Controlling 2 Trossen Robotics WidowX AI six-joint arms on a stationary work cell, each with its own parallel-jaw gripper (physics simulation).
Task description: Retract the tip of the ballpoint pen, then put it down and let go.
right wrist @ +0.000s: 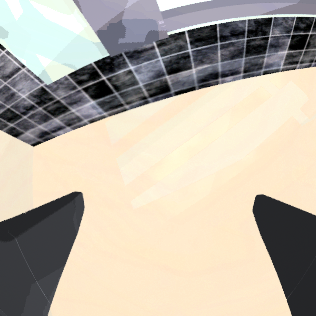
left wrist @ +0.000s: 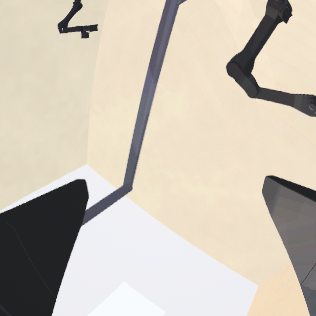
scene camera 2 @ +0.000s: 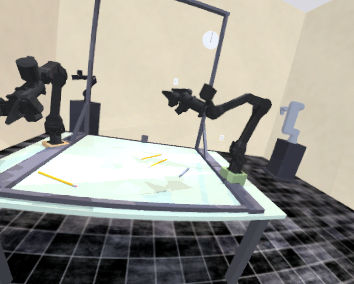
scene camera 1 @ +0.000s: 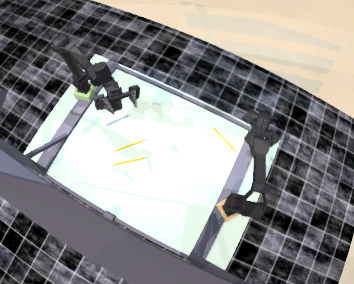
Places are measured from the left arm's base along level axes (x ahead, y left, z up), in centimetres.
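Where they show: left gripper, fingertip midpoint: [left wrist: 178,187] [scene camera 2: 166,90] [scene camera 1: 125,110]; right gripper, fingertip midpoint: [right wrist: 171,203]; left arm's base at its link origin: [scene camera 2: 234,170] [scene camera 1: 84,88]; right arm's base at its link origin: [scene camera 2: 55,142] [scene camera 1: 229,208].
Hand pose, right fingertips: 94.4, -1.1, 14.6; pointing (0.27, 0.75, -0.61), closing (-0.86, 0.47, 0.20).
Things, the pixels of their centre, and the offset from my right fingertips, as dx, dy, dz.
- thin grey-blue stick at the middle of its body: [scene camera 1: 118,120] [scene camera 2: 184,171] -70.7, -9.8, -20.5
- third pencil at the middle of its body: [scene camera 2: 56,179] [scene camera 1: 223,138] -14.5, -4.4, -20.7
The ballpoint pen, a thin grey-blue stick [scene camera 1: 117,120] [scene camera 2: 184,172], lies flat on the table; whether its tip is in or out is too small to tell. My left gripper [scene camera 1: 125,109] [scene camera 2: 171,101] [left wrist: 178,187] is open and empty, raised high above the table and apart from the pen. The pen does not show in the left wrist view. My right gripper [scene camera 1: 260,120] [scene camera 2: 6,114] [right wrist: 171,203] is open and empty, raised at the other side of the table, far from the pen.
Two yellow pencils [scene camera 1: 131,145] [scene camera 1: 131,161] [scene camera 2: 151,157] [scene camera 2: 158,163] lie near the middle of the table. A third pencil [scene camera 1: 224,139] [scene camera 2: 57,179] lies nearer the right arm. A dark frame rail [scene camera 1: 232,172] [scene camera 2: 125,205] borders the work area, and a frame post [scene camera 2: 92,55] rises behind.
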